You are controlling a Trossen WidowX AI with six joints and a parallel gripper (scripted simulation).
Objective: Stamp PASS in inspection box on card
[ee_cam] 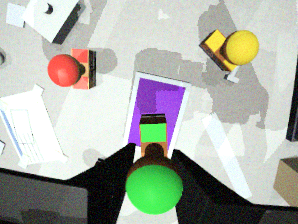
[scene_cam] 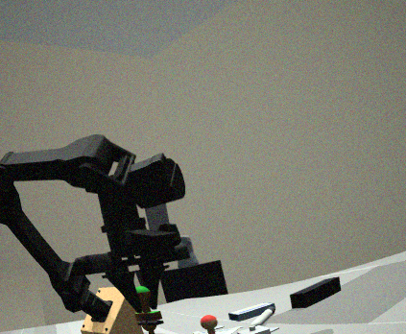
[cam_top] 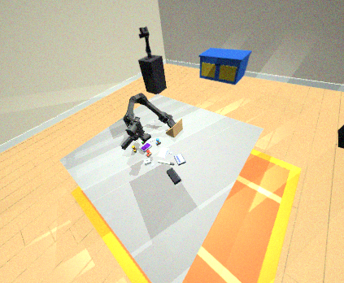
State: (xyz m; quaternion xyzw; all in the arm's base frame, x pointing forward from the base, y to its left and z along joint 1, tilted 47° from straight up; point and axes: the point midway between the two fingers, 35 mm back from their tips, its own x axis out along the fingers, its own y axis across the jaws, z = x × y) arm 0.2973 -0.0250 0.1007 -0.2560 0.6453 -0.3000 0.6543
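The red-knobbed stamp lies 8 cm to the left of my gripper tip, 7 cm below it and 4 cm ahead of it. Also, from my gripper tip: blue-knobbed stamp (9 cm behind, 7 cm to the left, 7 cm below); then green-knobbed PASS stamp (right at my gripper tip); then purple ink pad (9 cm below).
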